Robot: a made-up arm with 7 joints. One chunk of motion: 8 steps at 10 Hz.
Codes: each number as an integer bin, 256 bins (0 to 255) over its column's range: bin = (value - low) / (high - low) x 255, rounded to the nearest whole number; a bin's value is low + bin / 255 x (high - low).
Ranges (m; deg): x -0.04..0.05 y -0.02..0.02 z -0.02..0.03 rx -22..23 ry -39..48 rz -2..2
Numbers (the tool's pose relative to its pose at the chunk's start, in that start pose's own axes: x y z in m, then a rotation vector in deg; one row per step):
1: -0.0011 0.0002 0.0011 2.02 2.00 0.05
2: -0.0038 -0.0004 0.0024 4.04 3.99 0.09
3: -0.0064 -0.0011 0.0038 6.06 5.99 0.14
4: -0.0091 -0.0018 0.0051 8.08 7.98 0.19
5: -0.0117 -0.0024 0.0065 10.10 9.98 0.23
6: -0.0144 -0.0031 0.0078 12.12 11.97 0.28
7: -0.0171 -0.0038 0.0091 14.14 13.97 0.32
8: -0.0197 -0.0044 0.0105 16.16 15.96 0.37
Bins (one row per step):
1: 110 129 108 136 120 131
2: 103 125 114 148 126 133
3: 95 120 121 159 132 136
4: 88 116 128 170 138 140
5: 80 112 135 182 144 142
6: 73 108 142 193 149 145
7: 65 103 148 205 155 148
8: 58 99 156 216 161 151

